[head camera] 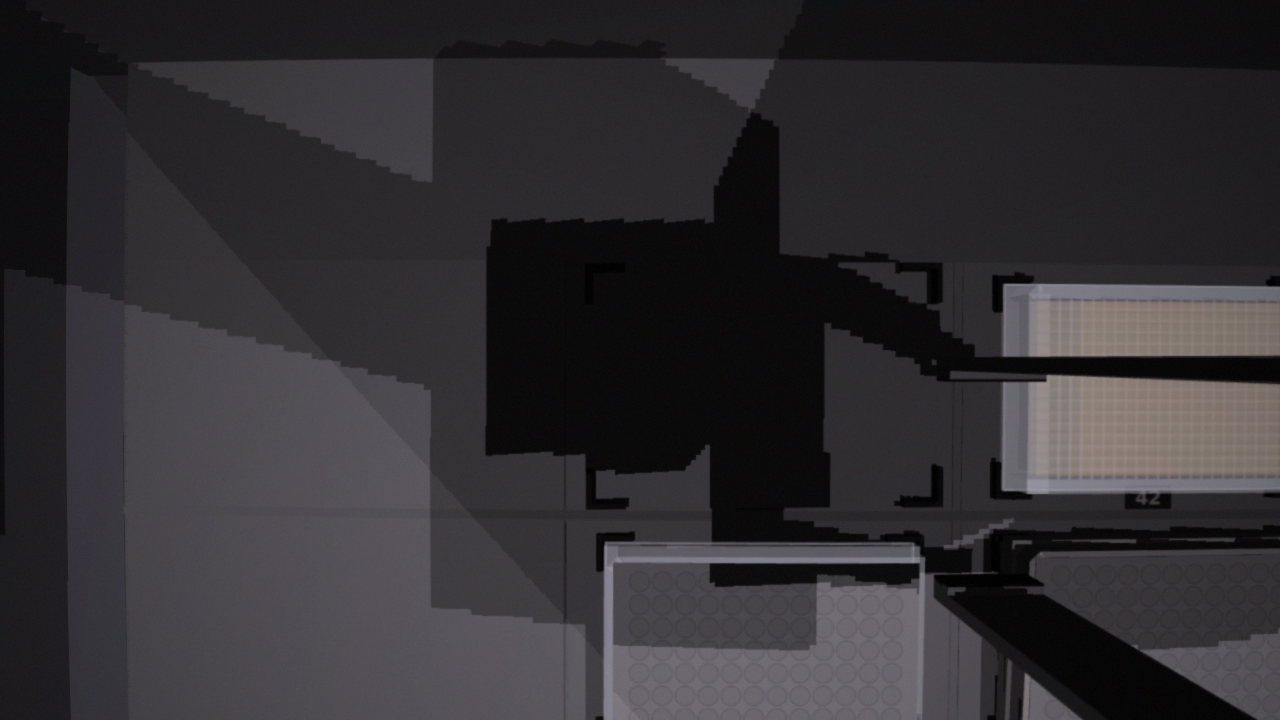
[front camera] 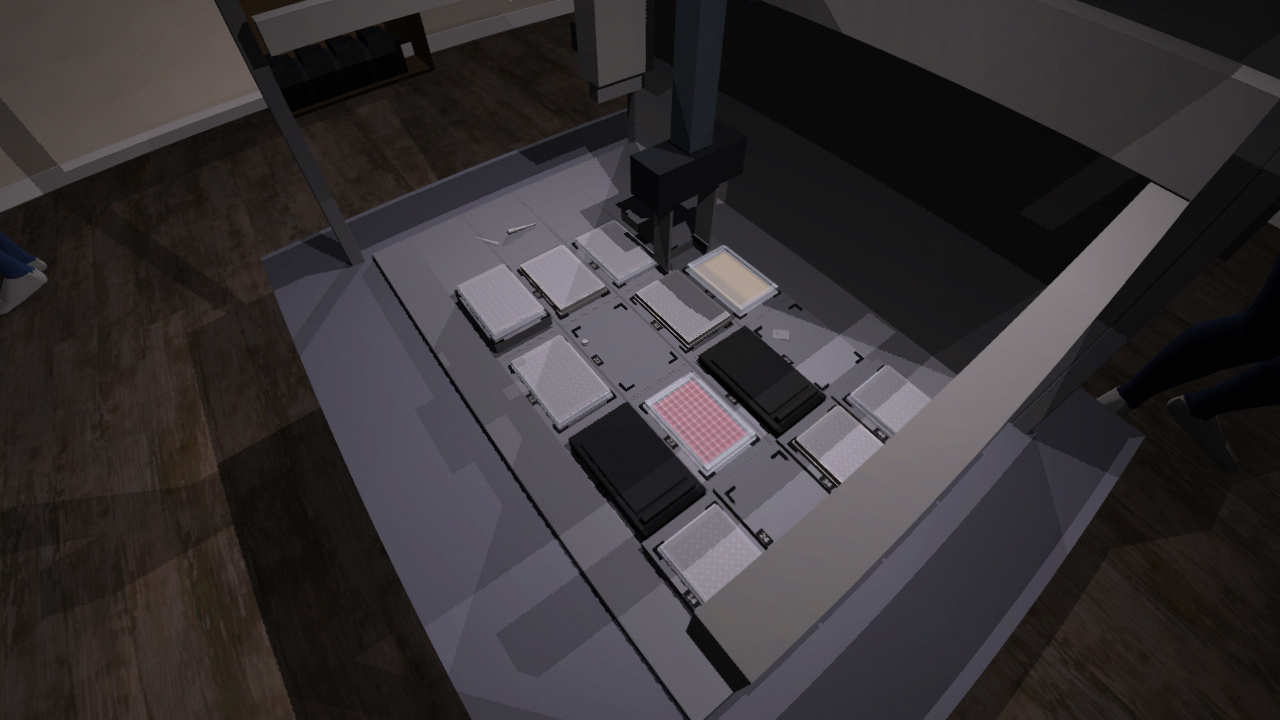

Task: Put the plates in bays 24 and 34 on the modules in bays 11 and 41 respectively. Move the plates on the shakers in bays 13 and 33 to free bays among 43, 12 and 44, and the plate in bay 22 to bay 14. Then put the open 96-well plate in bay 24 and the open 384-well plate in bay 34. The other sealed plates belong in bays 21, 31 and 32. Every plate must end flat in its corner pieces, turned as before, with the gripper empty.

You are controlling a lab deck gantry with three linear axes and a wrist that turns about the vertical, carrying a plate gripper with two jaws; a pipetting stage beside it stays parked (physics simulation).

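Places are measured from the robot's base along level axes (x ahead, y left, z up), in metres.
Pixels of known places: gripper, fingertip midpoint: point(head camera: 981, 477) point(front camera: 682, 253); robot's base, link origin: point(front camera: 460, 300).
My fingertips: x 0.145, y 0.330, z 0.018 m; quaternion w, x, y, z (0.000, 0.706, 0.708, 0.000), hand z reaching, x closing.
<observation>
Ahead of a thing's pixels: the offset from my fingertips to its top centre. "spot": to the spot under its first point.
My gripper point(front camera: 684, 258) point(head camera: 989, 479) is open and empty, its jaws hanging between the beige 384-well plate @(dx +0.083, dy +0.034, dz -0.004 m) point(front camera: 731, 278) point(head camera: 1163, 394) in bay 42 and the pale plate @(dx -0.081, dy -0.073, dz -0.004 m) point(front camera: 614, 250) point(head camera: 765, 653) in bay 31. Bay 41 is in dark shadow; its corner pieces show. One pale plate @(dx -0.082, dy -0.287, dz +0.015 m) point(front camera: 501, 297) stands raised in bay 11. Pale plates sit in bay 21 @(spot: dx -0.075, dy -0.181, dz -0.004 m) point(front camera: 563, 277), bay 12 @(spot: dx +0.092, dy -0.288, dz -0.004 m) point(front camera: 562, 380), bay 32 @(spot: dx +0.091, dy -0.076, dz -0.003 m) point(front camera: 682, 308), bay 14 @(spot: dx +0.385, dy -0.286, dz +0.010 m) point(front camera: 711, 548), bay 34 @(spot: dx +0.386, dy -0.076, dz +0.010 m) point(front camera: 838, 442) and bay 44 @(spot: dx +0.382, dy +0.029, dz +0.010 m) point(front camera: 886, 396). The pink 96-well plate @(dx +0.247, dy -0.180, dz -0.004 m) point(front camera: 700, 421) sits in bay 23. Black shakers @(spot: dx +0.255, dy -0.289, dz +0.005 m) point(front camera: 635, 465) @(spot: dx +0.253, dy -0.078, dz +0.005 m) point(front camera: 760, 376) without visible plates occupy bays 13 and 33.
Bays 22, 43 and 24 show corner pieces without plates. A small round item @(dx +0.046, dy -0.222, dz -0.014 m) point(front camera: 584, 341) lies in bay 22 and a pale flat piece @(dx +0.209, dy +0.016, dz -0.017 m) point(front camera: 780, 334) near bay 43. A thin white item @(dx -0.238, dy -0.166, dz -0.011 m) point(front camera: 520, 228) lies behind bay 21. The pipetting stage point(front camera: 613, 44) hangs behind. A front beam point(front camera: 895, 474) partly hides the deck.
</observation>
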